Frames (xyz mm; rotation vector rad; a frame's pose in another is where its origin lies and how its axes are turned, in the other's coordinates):
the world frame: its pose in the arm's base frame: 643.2 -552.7 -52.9 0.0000 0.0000 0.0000
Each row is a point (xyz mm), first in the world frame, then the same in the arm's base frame.
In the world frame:
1: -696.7 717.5 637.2
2: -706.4 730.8 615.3
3: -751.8 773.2 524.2
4: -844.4 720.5 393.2
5: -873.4 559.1 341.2
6: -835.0 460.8 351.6
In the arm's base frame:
1: -53.5 164.8 584.3
2: -63.2 178.1 562.4
3: -108.6 220.5 471.3
4: -201.2 167.8 340.3
5: -230.2 6.4 288.3
6: -191.8 -91.9 298.7

